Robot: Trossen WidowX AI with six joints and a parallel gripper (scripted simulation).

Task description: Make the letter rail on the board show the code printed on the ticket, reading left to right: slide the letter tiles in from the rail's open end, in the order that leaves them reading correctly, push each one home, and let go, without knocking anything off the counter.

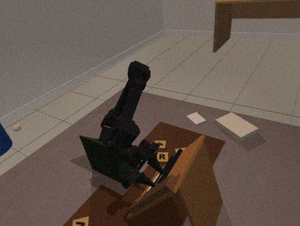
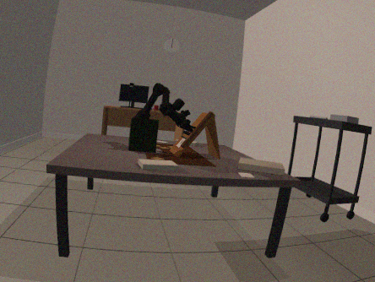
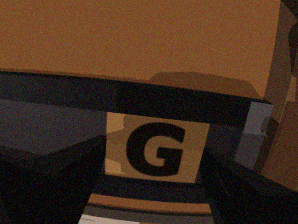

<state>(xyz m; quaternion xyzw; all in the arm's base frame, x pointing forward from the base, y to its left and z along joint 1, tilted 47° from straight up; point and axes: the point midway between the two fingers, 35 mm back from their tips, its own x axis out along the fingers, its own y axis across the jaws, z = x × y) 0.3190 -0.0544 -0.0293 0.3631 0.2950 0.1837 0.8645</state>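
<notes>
My gripper tip is now right at the tan letter tile. The rest, counted from my gripper tip: white ticket 6 cm behind, 4 cm to the left, 8 cm below; brown mat 14 cm behind, 7 cm to the left, 16 cm below.
</notes>
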